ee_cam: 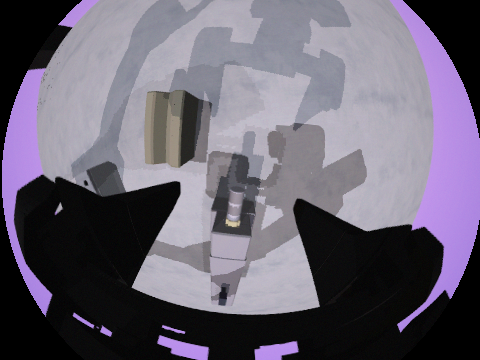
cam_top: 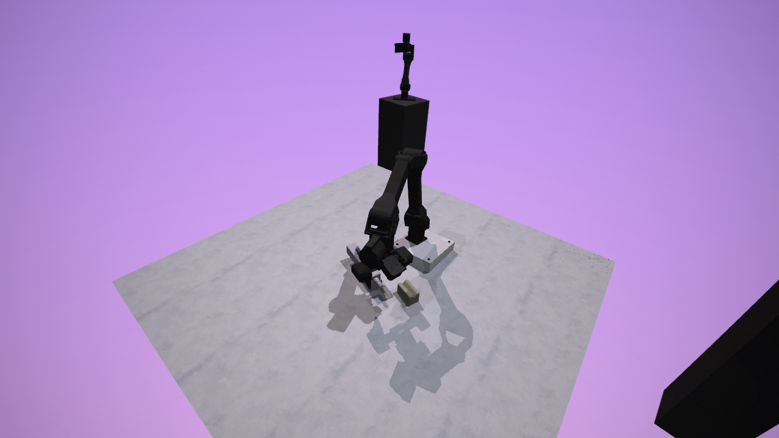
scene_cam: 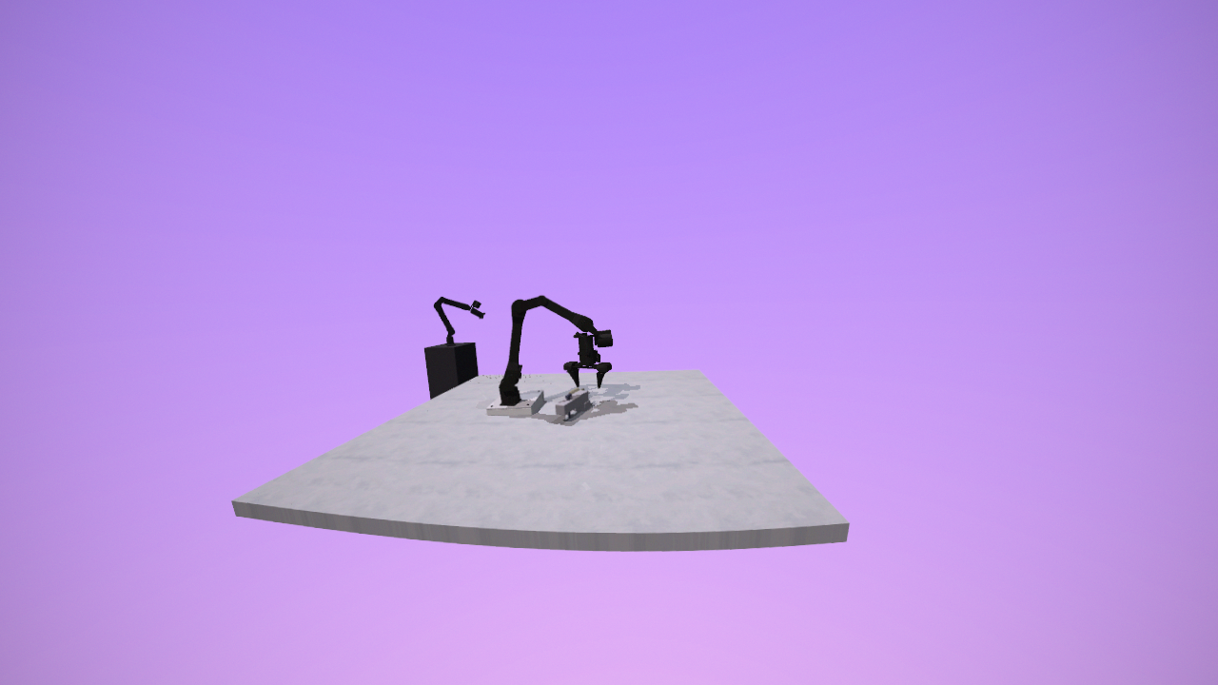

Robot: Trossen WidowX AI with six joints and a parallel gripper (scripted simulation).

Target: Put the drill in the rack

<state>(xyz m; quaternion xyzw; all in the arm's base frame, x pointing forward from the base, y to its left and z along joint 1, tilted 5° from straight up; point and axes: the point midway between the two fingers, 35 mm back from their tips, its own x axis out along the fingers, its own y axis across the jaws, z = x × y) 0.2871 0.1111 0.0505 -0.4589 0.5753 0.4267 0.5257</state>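
My gripper tip is 10 mm past the drill, 60 mm to the left of it and 20 mm above it. The rest, counted from my gripper tip: rack: 70 mm behind, 60 mm to the left, 50 mm below; long grey block: 30 mm behind, 120 mm to the right, 30 mm below; key: 30 mm behind, 150 mm to the right, 20 mm below.
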